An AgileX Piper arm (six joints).
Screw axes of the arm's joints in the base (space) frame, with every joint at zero. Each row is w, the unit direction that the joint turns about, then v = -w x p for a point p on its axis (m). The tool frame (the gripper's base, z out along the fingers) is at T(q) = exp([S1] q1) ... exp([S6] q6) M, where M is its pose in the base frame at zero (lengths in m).
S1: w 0 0 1 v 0 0 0
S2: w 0 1 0 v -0.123 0 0
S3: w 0 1 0 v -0.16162 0 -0.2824
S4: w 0.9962 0 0.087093 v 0 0.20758 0
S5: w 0 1 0 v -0.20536 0 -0.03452
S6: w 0.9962 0 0.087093 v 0 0.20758 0
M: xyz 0.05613 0 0.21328 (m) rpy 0 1.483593 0 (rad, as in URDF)
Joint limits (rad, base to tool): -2.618..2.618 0..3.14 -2.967..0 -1.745..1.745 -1.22..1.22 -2.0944..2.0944
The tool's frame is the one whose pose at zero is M.
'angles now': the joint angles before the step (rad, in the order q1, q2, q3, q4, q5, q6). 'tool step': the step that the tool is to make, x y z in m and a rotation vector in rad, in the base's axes. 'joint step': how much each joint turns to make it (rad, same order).
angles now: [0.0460, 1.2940, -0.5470, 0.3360, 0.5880, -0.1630]
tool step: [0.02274, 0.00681, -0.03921, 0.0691, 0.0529, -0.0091]
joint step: [0.0000, 0.2120, -0.0010, 0.2489, -0.1260, -0.2199]
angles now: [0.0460, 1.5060, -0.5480, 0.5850, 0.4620, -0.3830]
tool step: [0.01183, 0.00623, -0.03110, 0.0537, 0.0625, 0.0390]
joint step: [0.0000, 0.1630, -0.0170, 0.2249, -0.0220, -0.2479]
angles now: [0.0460, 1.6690, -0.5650, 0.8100, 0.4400, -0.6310]
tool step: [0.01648, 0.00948, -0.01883, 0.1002, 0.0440, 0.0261]
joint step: [-0.0010, 0.1320, -0.0600, 0.2011, 0.0610, -0.1951]
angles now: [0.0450, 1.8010, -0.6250, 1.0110, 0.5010, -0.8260]
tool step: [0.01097, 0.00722, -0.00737, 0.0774, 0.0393, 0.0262]
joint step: [0.0000, 0.0710, -0.0550, 0.0540, 0.0810, -0.0480]
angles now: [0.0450, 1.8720, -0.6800, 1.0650, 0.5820, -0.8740]
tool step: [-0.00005, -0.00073, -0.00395, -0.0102, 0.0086, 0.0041]
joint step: [0.0000, 0.0140, -0.0010, -0.0080, -0.0080, -0.0001]
